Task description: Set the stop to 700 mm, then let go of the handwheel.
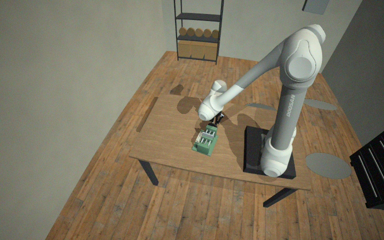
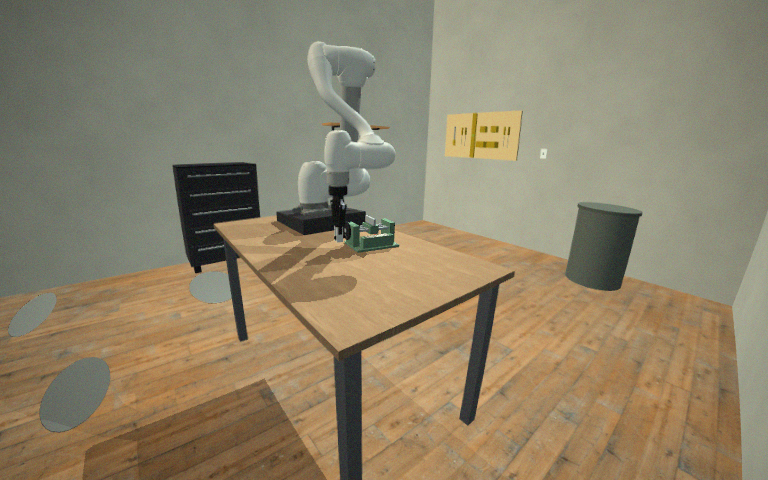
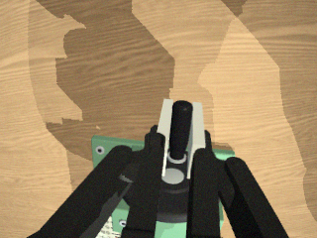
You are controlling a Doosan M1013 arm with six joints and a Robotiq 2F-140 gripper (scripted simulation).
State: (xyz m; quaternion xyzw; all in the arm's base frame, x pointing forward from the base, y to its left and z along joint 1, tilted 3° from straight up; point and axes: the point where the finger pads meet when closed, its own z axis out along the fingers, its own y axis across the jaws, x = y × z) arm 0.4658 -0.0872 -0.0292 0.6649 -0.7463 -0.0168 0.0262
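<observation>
Now: hand 14 cm to the right of the green stop fixture, 3 cm below it and 3 cm short of it. Also, from my hand: black crank handle (2 cm below).
</observation>
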